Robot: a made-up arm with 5 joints.
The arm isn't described. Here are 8 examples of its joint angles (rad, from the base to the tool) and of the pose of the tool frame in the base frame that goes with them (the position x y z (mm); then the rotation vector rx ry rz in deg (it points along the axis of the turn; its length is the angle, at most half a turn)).
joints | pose
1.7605 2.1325 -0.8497 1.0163 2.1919 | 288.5 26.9 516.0 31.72 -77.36 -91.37
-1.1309 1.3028 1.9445 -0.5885 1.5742 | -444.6 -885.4 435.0 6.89 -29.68 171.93
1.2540 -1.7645 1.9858 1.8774 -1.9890 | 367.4 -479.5 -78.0 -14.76 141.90 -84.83
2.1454 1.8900 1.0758 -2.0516 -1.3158 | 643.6 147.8 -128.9 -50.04 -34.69 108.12
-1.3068 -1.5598 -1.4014 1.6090 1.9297 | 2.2 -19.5 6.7 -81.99 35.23 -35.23
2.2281 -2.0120 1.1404 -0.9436 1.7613 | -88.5 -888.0 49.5 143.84 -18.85 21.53
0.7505 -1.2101 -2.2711 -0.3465 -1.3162 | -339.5 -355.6 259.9 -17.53 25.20 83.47
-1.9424 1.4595 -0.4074 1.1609 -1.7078 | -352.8 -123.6 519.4 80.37 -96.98 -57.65
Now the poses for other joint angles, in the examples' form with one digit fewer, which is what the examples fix.
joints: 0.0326 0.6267 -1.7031 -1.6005 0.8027
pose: -199 -139 113 -100.4 85.1 1.0
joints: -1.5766 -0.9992 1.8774 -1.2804 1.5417
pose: -106 597 894 26.5 103.0 136.7
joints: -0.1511 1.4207 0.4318 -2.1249 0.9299
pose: -420 367 109 -105.6 -51.5 66.5
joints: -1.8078 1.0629 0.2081 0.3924 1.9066
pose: -624 -391 545 -28.5 58.3 104.2
